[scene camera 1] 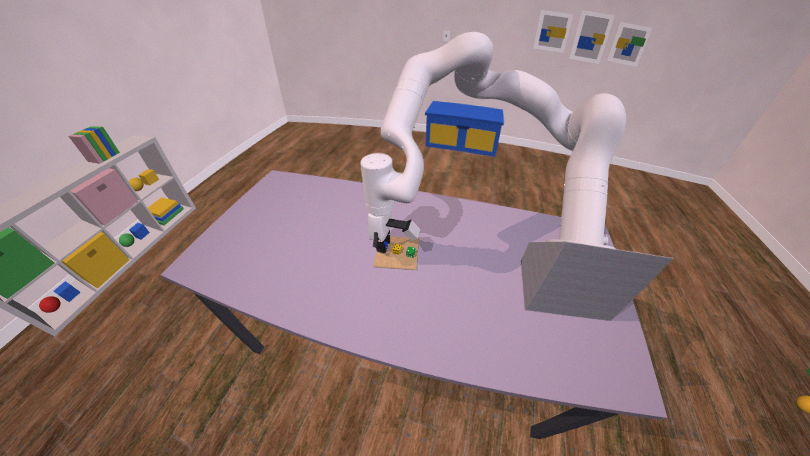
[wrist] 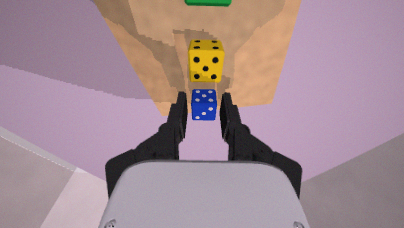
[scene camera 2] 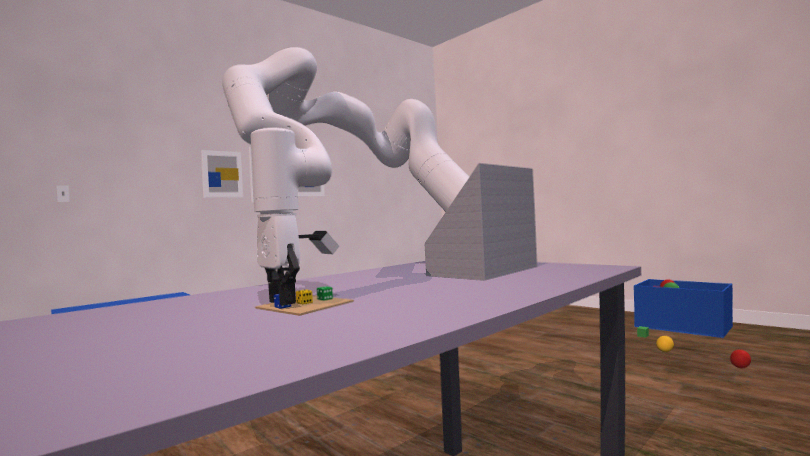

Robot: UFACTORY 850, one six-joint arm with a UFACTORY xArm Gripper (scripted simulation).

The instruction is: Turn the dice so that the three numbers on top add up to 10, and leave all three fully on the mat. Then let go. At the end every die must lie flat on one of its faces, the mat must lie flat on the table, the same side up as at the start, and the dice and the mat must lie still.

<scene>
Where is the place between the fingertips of my gripper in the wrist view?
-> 204,102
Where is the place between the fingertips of my gripper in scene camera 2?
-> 282,303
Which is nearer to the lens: the yellow die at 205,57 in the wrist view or the tan mat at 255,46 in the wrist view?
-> The yellow die.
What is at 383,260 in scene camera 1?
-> A tan mat.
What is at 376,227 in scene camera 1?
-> My gripper.
</scene>
